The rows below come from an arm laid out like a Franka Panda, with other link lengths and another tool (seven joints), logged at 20 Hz.
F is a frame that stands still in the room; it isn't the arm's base.
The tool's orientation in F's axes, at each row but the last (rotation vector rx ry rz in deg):
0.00 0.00 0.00
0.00 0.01 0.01
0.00 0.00 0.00
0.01 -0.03 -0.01
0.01 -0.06 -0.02
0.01 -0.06 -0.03
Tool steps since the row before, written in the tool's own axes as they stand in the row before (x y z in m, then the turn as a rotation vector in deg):
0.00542 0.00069 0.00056 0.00 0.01 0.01
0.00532 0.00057 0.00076 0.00 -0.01 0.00
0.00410 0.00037 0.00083 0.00 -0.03 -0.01
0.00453 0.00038 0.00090 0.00 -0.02 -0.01
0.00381 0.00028 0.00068 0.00 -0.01 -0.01
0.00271 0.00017 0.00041 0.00 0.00 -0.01
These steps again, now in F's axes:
0.00542 0.00069 0.00056 0.00 0.01 0.01
0.00532 0.00057 0.00076 0.00 -0.01 0.00
0.00410 0.00037 0.00083 0.00 -0.03 -0.01
0.00453 0.00038 0.00090 0.00 -0.02 -0.01
0.00381 0.00028 0.00068 0.00 -0.01 -0.01
0.00271 0.00017 0.00041 0.00 0.00 -0.01

